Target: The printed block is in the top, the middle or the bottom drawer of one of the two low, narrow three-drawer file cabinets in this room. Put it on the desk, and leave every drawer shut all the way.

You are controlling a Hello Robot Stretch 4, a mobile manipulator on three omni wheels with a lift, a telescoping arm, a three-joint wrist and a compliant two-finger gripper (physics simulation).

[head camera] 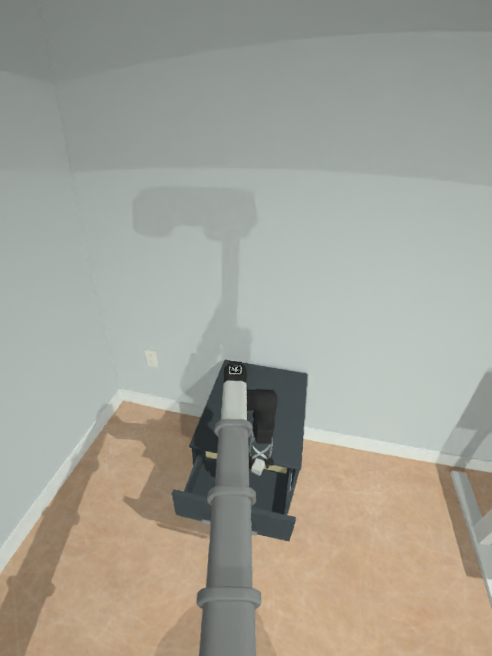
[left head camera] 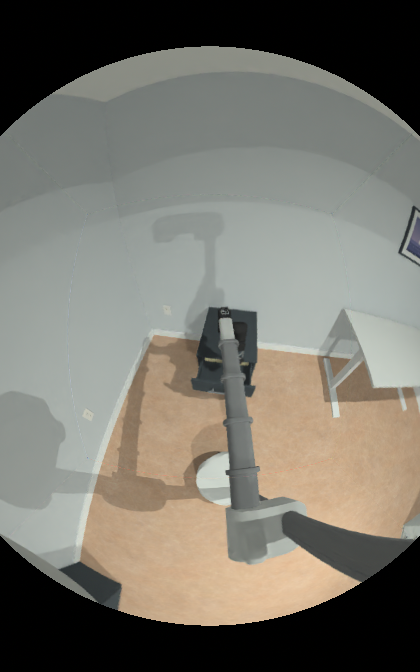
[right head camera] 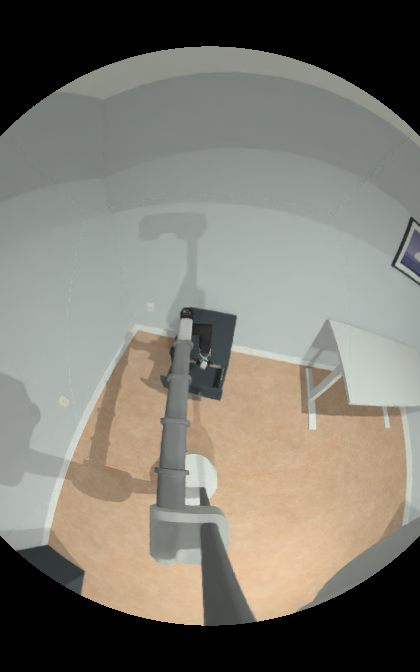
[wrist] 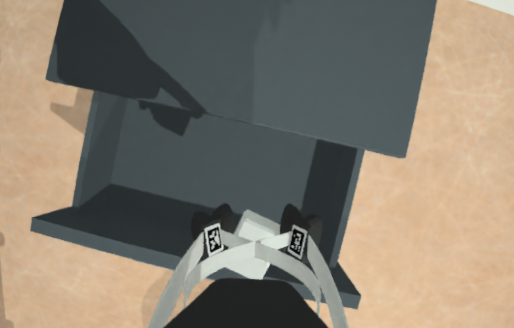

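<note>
The white printed block is between the two dark fingertips of my gripper, which is shut on it. Gripper and block hang above the open drawer, near its front in the wrist view. The drawer sticks out of a dark cabinet against the wall. Its lower drawers are hidden. The white desk stands to the right of this cabinet.
A second dark cabinet shows partly at the lower left; its drawer fronts are not visible. A round white disc lies under the arm. A desk leg shows at the right. The left wall is near the open cabinet.
</note>
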